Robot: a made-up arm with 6 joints.
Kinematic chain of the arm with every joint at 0, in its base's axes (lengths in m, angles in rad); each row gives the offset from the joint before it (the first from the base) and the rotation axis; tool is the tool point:
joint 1: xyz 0 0 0.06 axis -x
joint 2: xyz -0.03 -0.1 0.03 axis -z
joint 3: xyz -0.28 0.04 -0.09 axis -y
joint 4: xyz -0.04 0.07 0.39 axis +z
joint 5: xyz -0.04 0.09 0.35 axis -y
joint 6: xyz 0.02 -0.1 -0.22 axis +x
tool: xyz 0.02 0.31 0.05
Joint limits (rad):
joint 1: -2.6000..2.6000
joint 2: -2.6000..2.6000
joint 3: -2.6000..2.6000
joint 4: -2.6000..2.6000
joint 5: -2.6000..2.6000
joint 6: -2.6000..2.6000
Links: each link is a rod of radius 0.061 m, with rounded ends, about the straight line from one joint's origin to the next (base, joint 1, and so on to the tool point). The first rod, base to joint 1, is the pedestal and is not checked.
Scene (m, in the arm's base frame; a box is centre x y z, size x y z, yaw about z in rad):
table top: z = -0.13
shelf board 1: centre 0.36 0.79 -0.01 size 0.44 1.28 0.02 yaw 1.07
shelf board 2: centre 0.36 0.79 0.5 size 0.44 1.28 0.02 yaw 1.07
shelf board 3: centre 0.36 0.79 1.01 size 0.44 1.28 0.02 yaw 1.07
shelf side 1: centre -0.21 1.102 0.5 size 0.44 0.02 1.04 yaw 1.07
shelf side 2: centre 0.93 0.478 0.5 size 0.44 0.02 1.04 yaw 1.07
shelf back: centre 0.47 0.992 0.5 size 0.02 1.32 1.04 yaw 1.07
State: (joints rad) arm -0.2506 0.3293 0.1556 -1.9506 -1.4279 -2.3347
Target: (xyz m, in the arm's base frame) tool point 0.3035 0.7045 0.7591
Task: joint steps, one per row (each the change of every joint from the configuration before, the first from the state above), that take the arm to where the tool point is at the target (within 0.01 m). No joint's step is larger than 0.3 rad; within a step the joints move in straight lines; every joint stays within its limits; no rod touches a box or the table.
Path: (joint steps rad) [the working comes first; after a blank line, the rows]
Joints at the target: 0.0309 1.0767 0.2575 -1.8571 -1.8102 -2.2296
Straight joint move there: clear.

1: 0.0938 0.2491 0.0340 0.0312 -0.1274 0.0350
2: 0.0939 0.2492 0.0339 0.0311 -0.1275 0.0351
3: 0.0938 0.2491 0.0340 0.0312 -0.1274 0.0350

